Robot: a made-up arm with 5 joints.
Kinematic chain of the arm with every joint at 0, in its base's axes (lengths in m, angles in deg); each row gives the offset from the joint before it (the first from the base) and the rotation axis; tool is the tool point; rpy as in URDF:
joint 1: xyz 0 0 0.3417 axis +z
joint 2: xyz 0 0 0 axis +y
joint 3: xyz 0.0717 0 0.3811 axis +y
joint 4: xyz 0.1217 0 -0.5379 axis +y
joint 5: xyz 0.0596 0 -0.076 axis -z
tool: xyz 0 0 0 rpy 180 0 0
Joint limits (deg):
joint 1: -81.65..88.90
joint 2: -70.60..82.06
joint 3: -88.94..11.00
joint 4: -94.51..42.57
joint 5: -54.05..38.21
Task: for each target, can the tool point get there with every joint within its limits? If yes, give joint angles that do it. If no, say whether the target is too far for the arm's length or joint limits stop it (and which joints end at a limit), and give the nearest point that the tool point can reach.
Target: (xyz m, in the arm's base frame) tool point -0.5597 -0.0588 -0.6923
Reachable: no: too far | nearest point 0.0210 -0.1430 -0.2775 | short by 0.719 m
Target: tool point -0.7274 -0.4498 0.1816
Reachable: no: joint limits stop it (at a limit: joint 2, joint 3) | nearest point -0.2149 -0.1329 0.2238 | short by 0.604 m
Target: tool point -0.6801 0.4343 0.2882
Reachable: no: joint limits stop it (at a limit: joint 2, joint 3) | nearest point -0.2128 0.1359 0.2390 | short by 0.557 m
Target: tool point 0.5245 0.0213 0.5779
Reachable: yes | joints 2.33 -22.93 -34.85 -19.28 7.56
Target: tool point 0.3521 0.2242 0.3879
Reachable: yes | joints 32.49 -25.63 -11.89 -28.85 7.40
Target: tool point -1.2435 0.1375 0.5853
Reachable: no: too far | nearest point -0.3490 0.0386 1.0460 | short by 1.011 m
